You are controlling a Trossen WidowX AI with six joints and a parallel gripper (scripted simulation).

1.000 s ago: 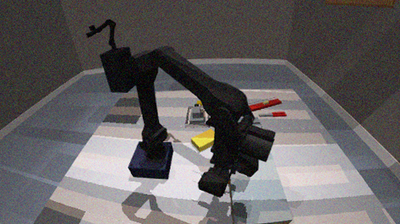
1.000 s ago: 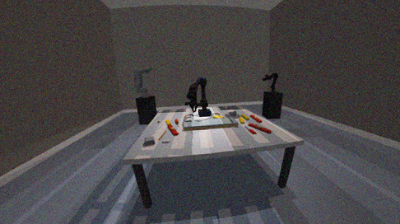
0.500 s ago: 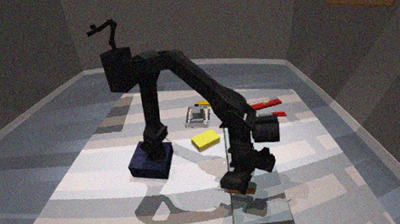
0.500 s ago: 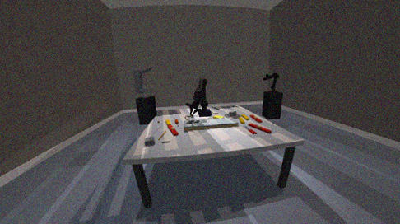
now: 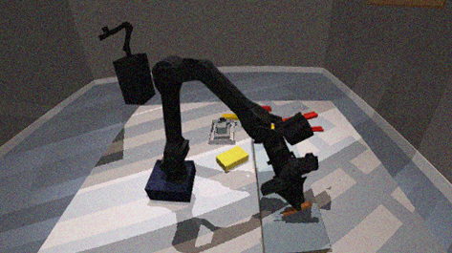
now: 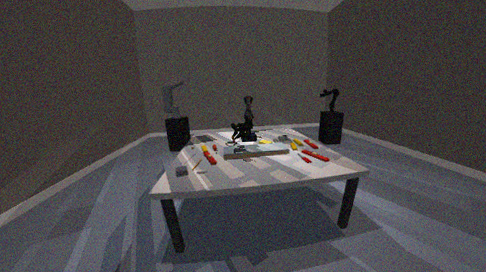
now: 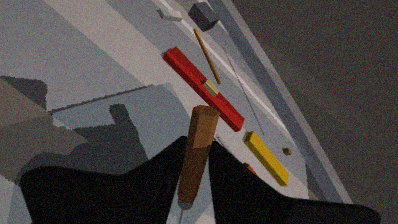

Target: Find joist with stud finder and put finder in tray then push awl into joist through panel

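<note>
The awl is 30 mm below my gripper tip and 30 mm behind it. From my gripper tip the other things lie so: pencil-like stick 240 mm to the right, 200 mm ahead, 130 mm below; then tray 450 mm to the left, 310 mm behind, 120 mm below; then yellow block 270 mm to the left, 230 mm behind, 120 mm below.
</note>
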